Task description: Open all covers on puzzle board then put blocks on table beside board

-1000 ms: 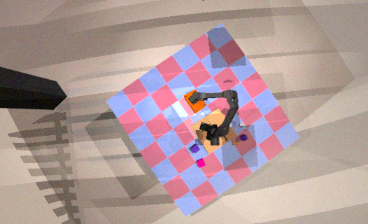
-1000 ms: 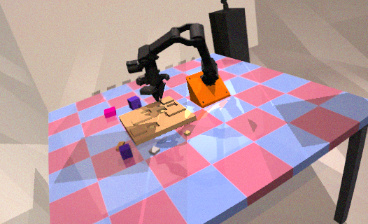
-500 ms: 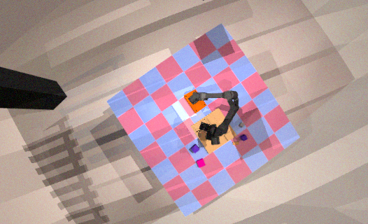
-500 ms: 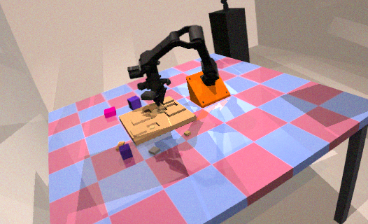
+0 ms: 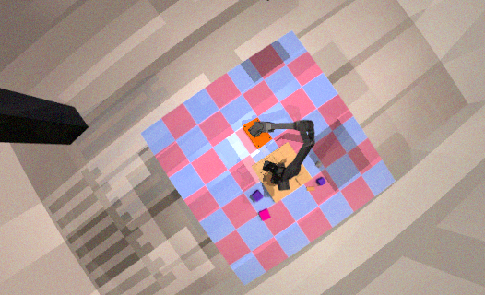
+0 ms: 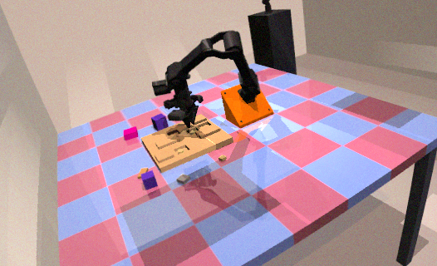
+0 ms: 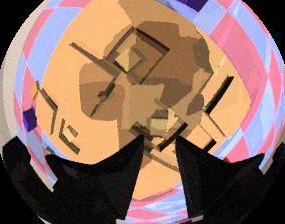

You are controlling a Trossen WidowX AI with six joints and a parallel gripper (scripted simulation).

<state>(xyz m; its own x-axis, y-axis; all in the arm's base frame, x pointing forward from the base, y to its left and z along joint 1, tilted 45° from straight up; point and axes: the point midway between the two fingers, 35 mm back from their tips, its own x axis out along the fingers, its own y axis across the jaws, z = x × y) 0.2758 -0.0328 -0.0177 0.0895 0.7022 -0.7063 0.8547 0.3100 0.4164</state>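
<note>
My gripper tip is 5 cm short of the tan puzzle board, 1 cm to the right of it and 3 cm above it. From my gripper tip the other things lie so: magenta block: 20 cm ahead, 25 cm to the right, 3 cm below; then orange piece: 27 cm ahead, 10 cm to the left, 4 cm below.
</note>
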